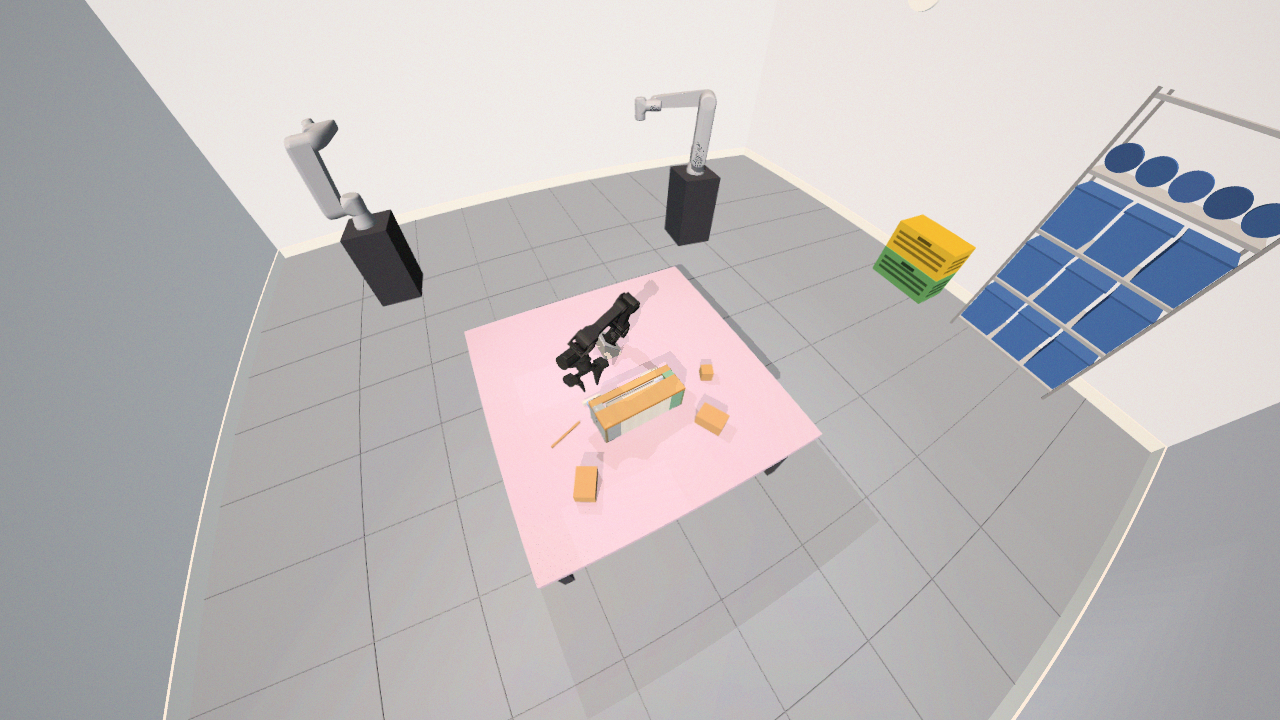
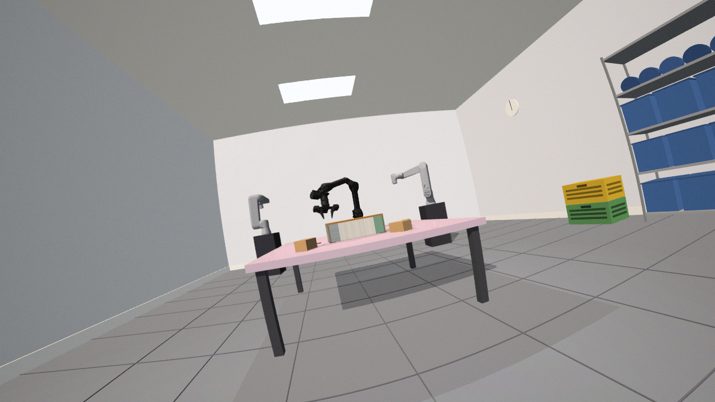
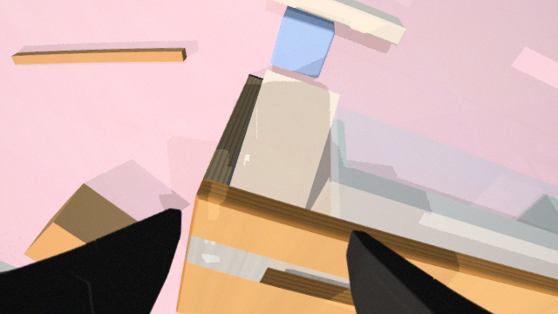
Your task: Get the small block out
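Now: gripper tip 10 mm past the light blue block and 140 mm above it. Round my gripper tip: clear-fronted box 30 mm ahead, 170 mm to the left, 100 mm below; thin orange stick 80 mm ahead, 150 mm to the right, 160 mm below.
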